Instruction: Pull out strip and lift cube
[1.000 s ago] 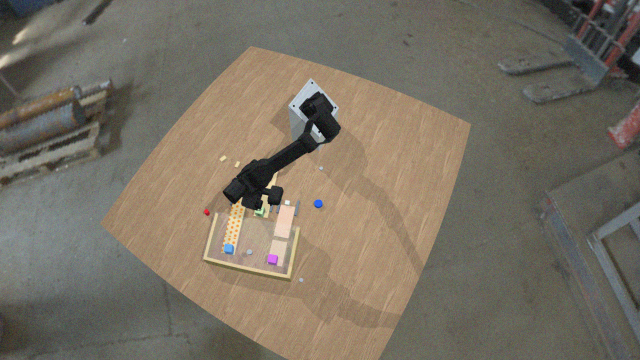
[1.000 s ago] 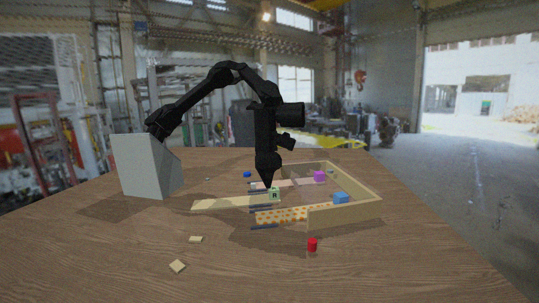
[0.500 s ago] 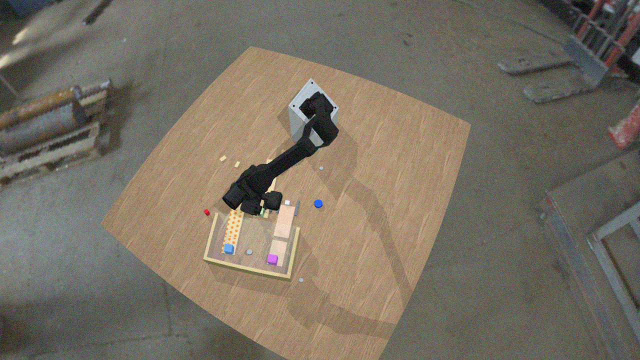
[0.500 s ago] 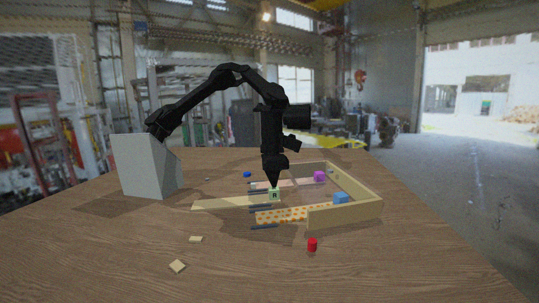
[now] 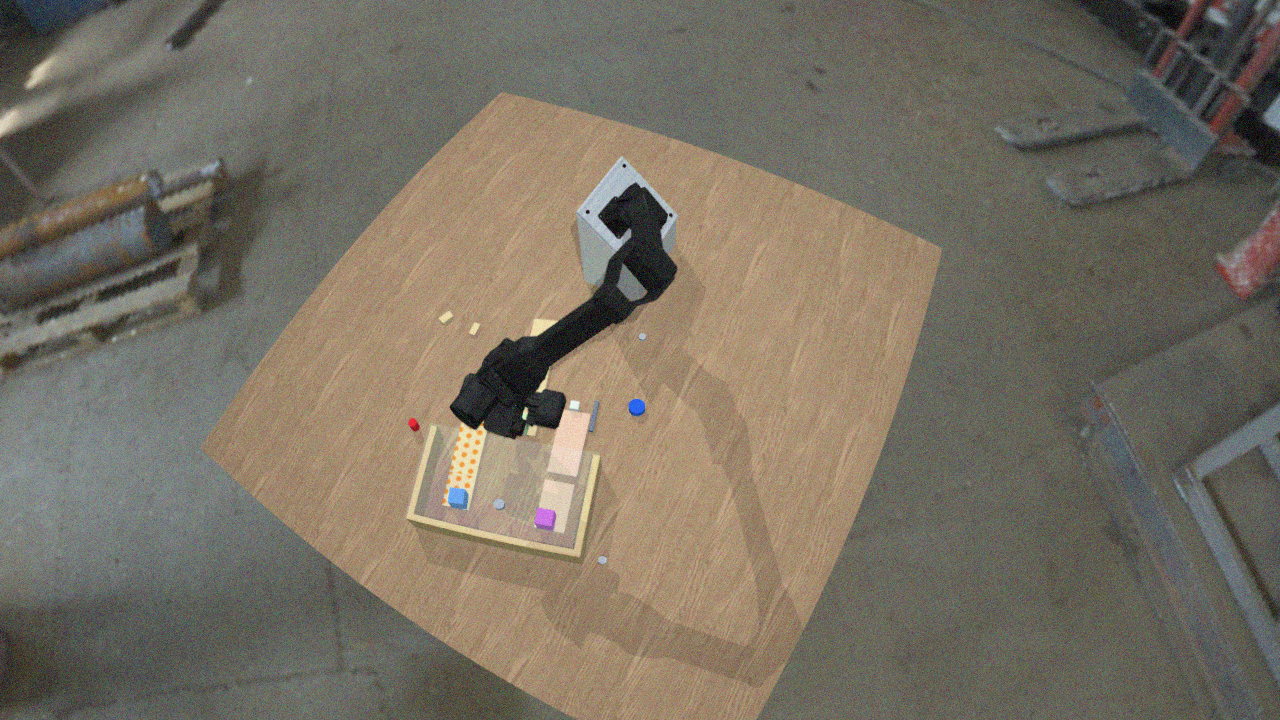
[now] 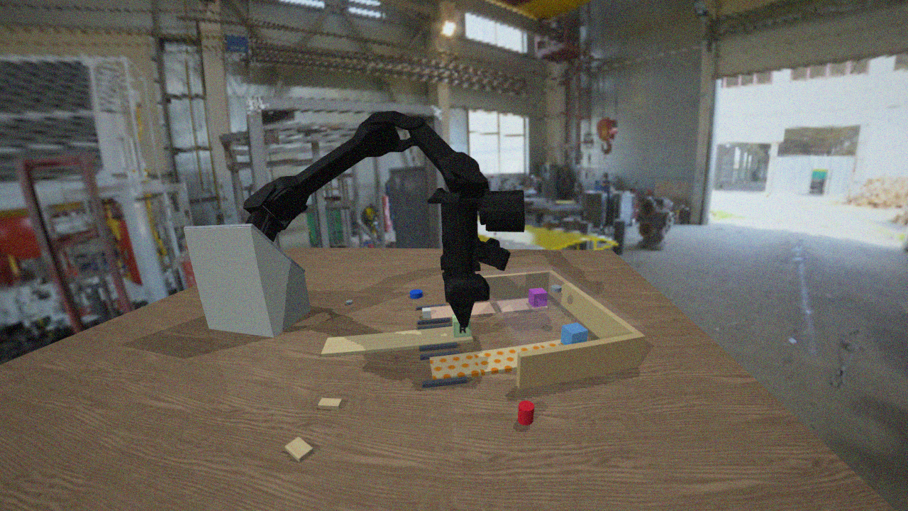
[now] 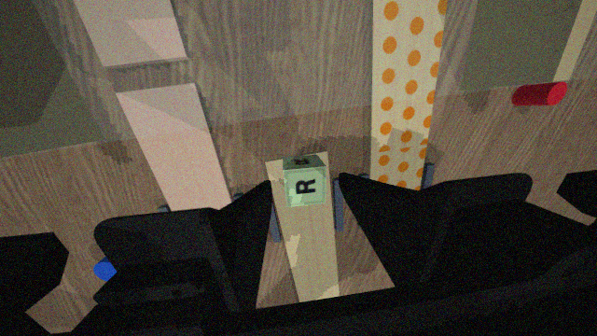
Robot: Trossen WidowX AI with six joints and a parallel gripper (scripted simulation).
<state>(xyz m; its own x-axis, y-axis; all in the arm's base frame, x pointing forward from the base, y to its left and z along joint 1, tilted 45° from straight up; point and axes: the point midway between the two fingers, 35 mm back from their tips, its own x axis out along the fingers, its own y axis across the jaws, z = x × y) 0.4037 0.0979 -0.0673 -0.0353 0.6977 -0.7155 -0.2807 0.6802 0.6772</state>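
The cube marked r lies 10 mm below my gripper tip. Also, from my gripper tip: red cylinder: 190 mm to the right, 110 mm ahead, 20 mm below; then tan strip: 110 mm behind, 40 mm to the right, 30 mm below; then blue disc: 170 mm to the left, 140 mm behind, 30 mm below.
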